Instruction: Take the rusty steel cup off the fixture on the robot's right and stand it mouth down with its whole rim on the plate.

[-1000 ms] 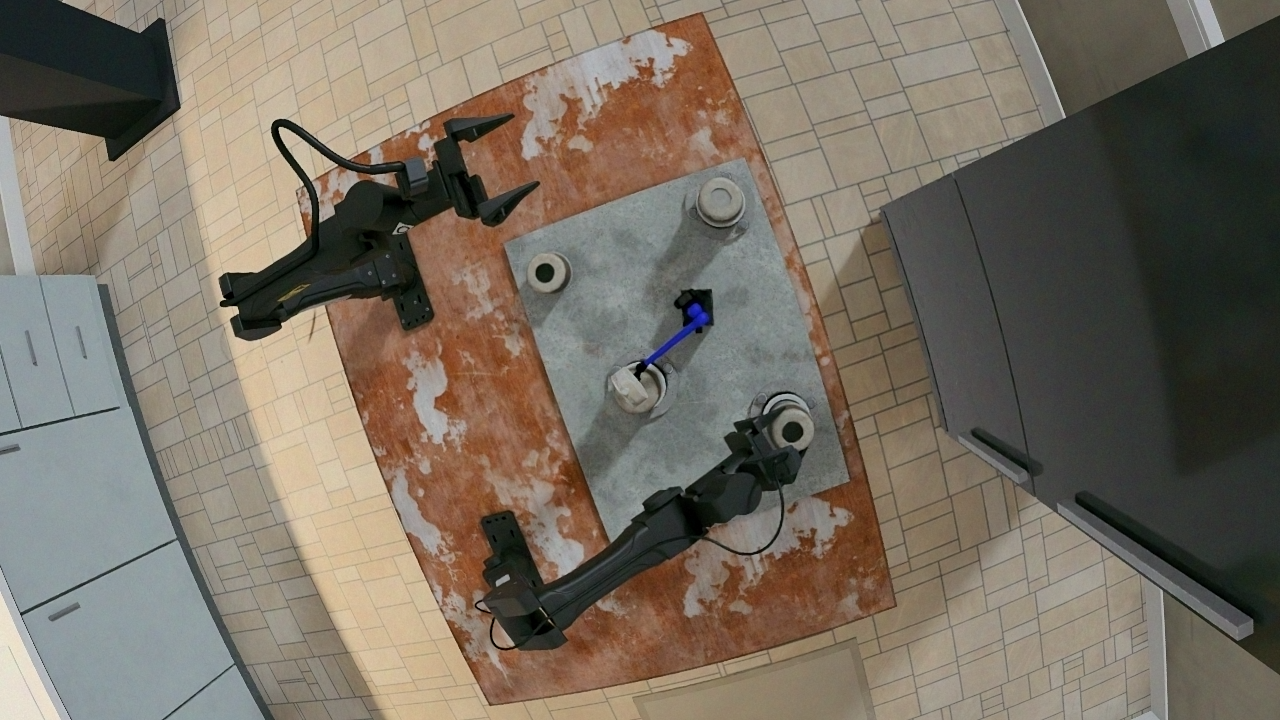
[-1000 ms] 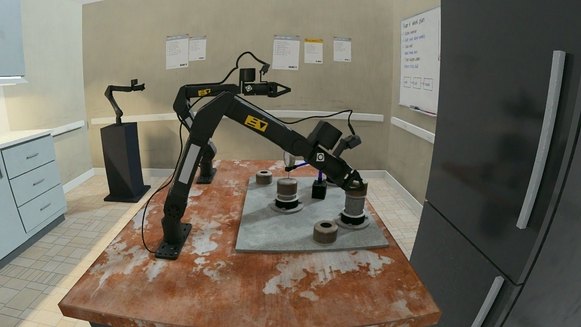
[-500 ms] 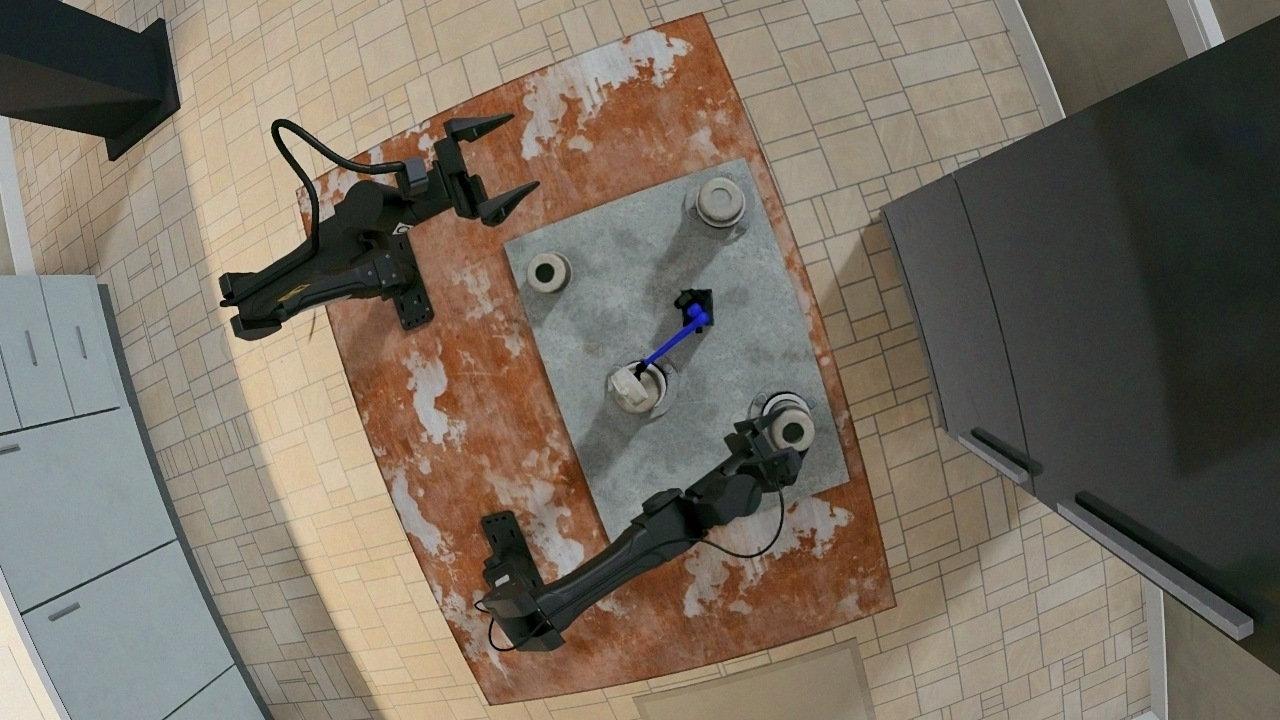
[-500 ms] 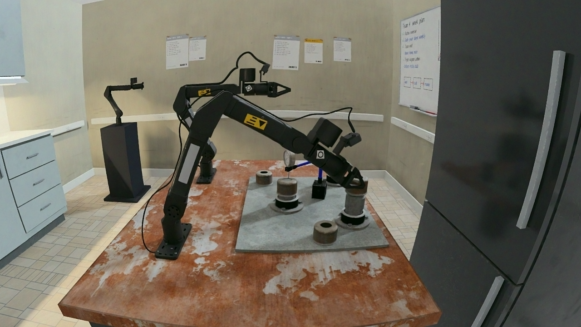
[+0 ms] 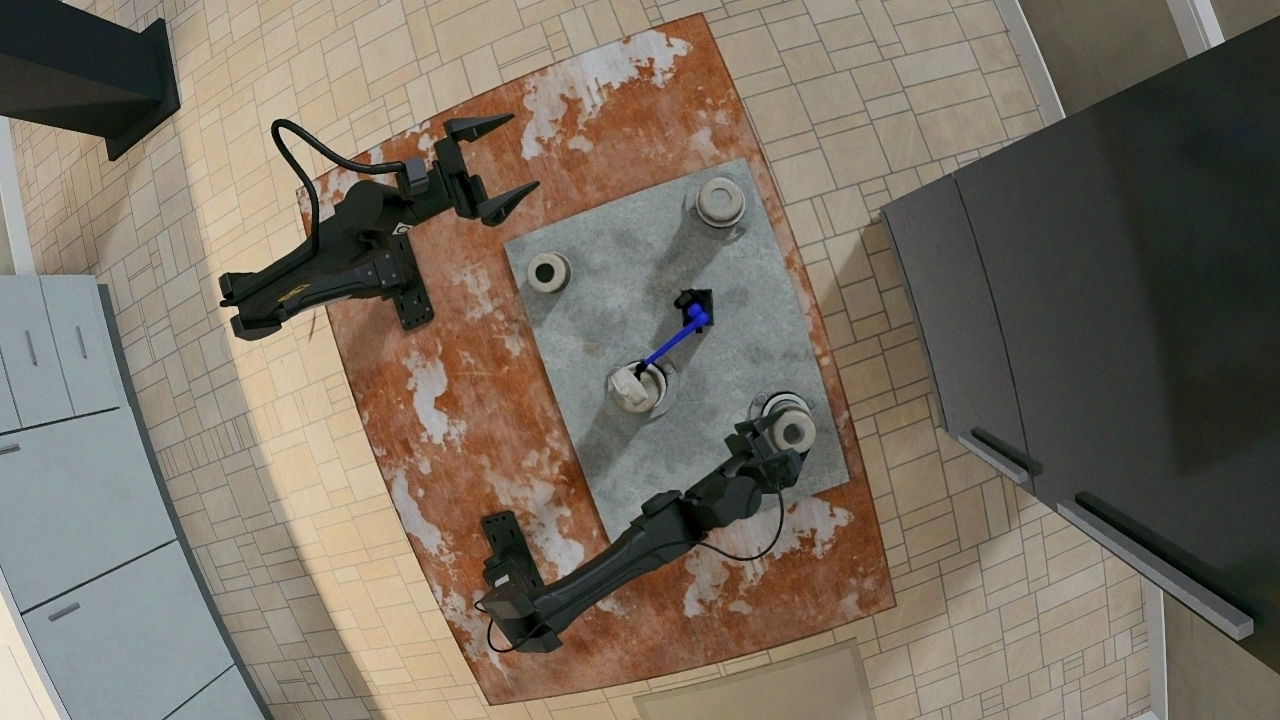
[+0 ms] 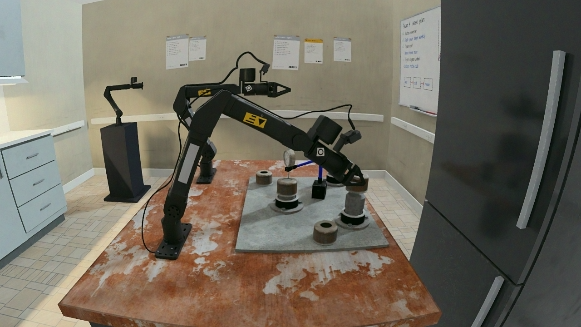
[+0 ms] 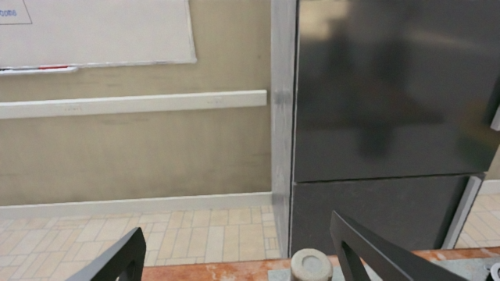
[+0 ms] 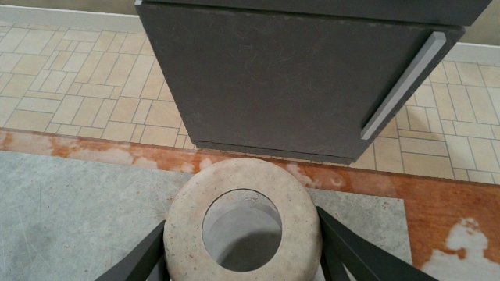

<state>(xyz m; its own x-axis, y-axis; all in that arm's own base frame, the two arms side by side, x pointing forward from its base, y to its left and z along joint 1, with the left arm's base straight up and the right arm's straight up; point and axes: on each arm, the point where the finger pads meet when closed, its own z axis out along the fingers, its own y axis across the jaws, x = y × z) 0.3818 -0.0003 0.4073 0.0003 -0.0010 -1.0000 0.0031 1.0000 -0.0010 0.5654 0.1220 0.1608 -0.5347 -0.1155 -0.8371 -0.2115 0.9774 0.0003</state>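
Observation:
Now: right hand 16 cm above the grey plate, 15 cm to the right of it and 14 cm past it.

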